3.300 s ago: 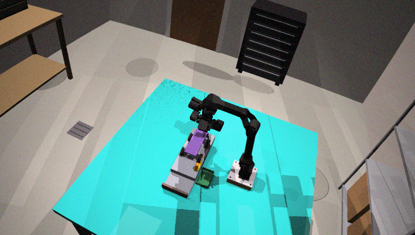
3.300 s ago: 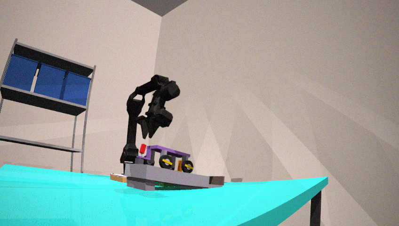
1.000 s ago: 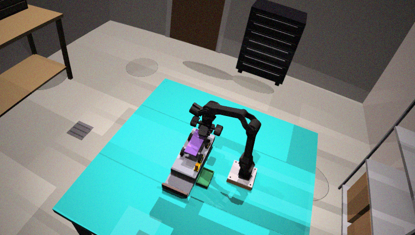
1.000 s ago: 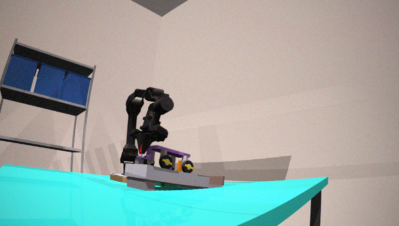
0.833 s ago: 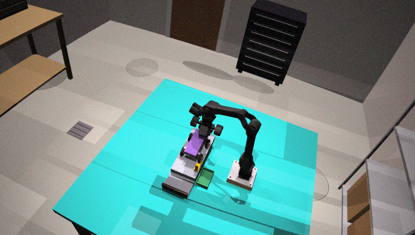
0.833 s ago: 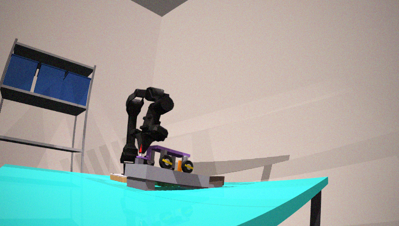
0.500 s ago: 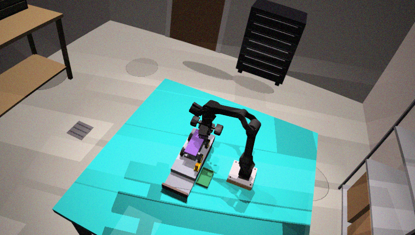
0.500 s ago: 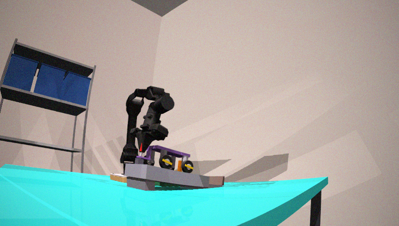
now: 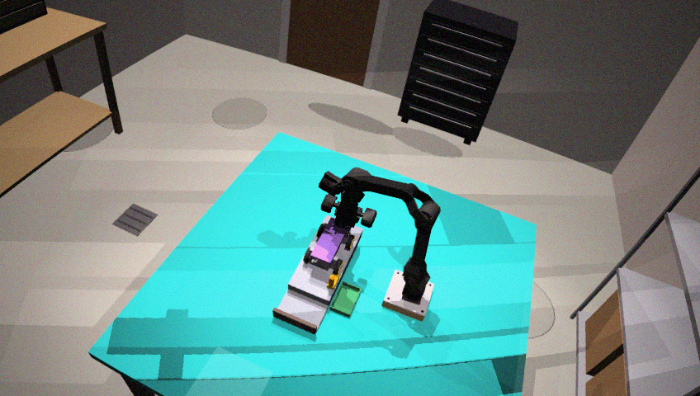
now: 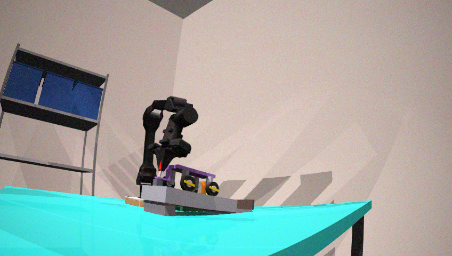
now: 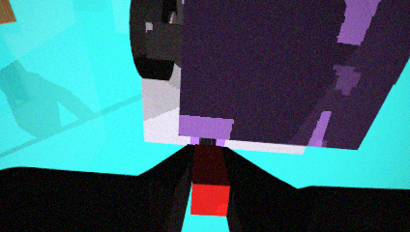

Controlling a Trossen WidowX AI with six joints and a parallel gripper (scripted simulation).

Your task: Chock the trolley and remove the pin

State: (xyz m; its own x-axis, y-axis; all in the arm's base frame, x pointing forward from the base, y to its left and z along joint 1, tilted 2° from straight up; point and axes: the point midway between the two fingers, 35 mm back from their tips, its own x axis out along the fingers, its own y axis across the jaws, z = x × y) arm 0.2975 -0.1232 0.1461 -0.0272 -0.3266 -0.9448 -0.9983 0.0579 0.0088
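My gripper tip is 210 mm to the right of the yellow chock, 60 mm above it and 20 mm past it. Also, from my gripper tip: green tray (230 mm to the left, 150 mm below, 80 mm behind); red-headed stop pin (right at my gripper tip); purple trolley (110 mm to the left, 30 mm below, 30 mm ahead).
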